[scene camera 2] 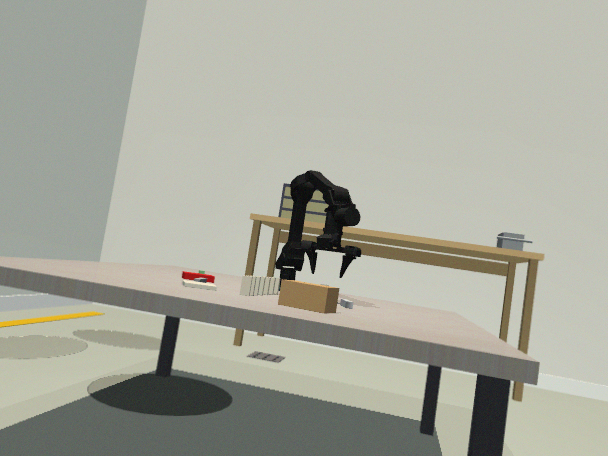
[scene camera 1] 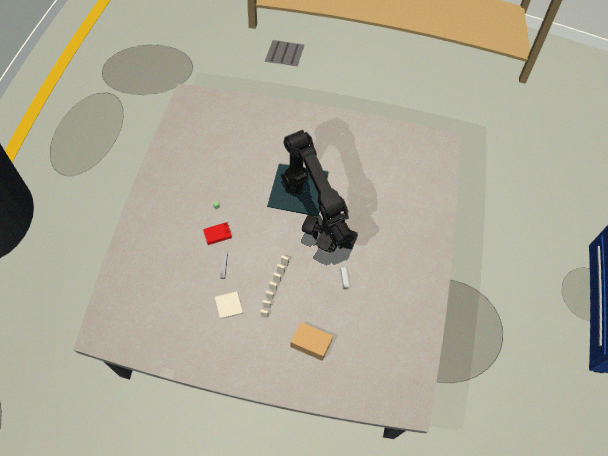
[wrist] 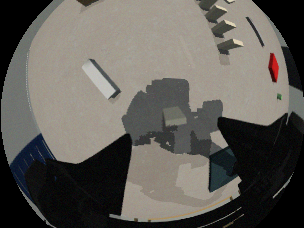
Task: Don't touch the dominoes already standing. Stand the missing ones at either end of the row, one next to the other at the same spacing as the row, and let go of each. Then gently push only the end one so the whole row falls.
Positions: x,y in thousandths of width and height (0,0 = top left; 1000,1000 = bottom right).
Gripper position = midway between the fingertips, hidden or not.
The gripper (scene camera 2: 537,604) is open, holding nothing. Also in view: a tan box (scene camera 2: 507,650).
The tan box is seen too in scene camera 1 (scene camera 1: 506,745). The gripper also shows in scene camera 1 (scene camera 1: 540,534) and in the wrist view (wrist: 584,572).
